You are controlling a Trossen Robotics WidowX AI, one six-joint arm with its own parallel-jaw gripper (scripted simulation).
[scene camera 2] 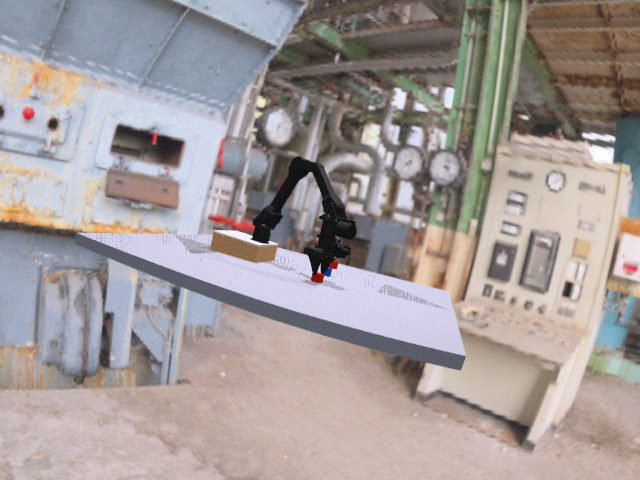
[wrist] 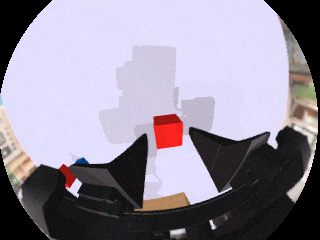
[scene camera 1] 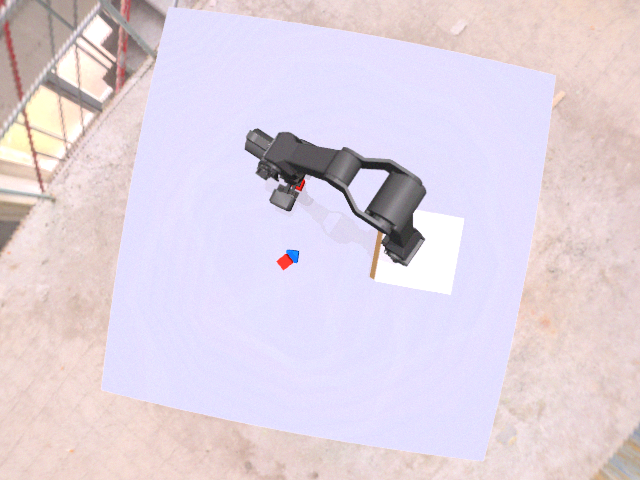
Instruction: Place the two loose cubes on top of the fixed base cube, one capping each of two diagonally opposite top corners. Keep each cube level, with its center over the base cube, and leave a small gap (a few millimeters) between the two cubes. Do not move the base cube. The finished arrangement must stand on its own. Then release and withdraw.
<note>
My gripper [scene camera 2: 318,275] is open, holding nothing. Also in view: a red cube [wrist: 168,129].
My gripper shows as well in the wrist view [wrist: 168,133] and in scene camera 1 [scene camera 1: 297,182].
</note>
